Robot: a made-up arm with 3 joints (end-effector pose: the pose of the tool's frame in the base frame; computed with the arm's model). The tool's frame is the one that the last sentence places.
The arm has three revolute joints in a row. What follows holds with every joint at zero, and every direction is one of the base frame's. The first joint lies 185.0 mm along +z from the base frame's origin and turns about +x. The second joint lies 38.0 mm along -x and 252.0 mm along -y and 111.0 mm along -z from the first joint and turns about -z. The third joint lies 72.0 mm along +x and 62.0 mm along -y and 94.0 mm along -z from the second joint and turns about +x. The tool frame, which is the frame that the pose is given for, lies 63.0 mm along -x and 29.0 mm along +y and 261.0 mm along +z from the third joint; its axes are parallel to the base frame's.
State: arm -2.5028 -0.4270 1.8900
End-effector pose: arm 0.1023 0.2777 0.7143 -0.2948 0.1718 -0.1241 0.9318
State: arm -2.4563 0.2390 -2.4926
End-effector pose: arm -0.0121 -0.1303 0.6345 0.6143 -0.0022 0.1192 0.7800
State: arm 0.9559 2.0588 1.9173
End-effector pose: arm -0.3225 0.1534 -0.0595 0.5107 -0.3963 -0.7599 0.0689
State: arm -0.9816 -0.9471 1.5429
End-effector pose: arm 0.2287 -0.3808 0.4511 0.2465 0.4345 0.1385 0.8551
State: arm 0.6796 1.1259 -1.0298
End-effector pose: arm 0.1253 -0.0832 -0.0049 -0.1473 0.4026 -0.3503 0.8328
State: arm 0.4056 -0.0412 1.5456
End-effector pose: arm -0.0157 -0.4602 -0.1970 0.8279 0.0111 0.0173 0.5606
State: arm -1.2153 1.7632 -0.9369
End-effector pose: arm 0.1227 -0.1710 0.4335 -0.5597 -0.1071 -0.7643 0.3019
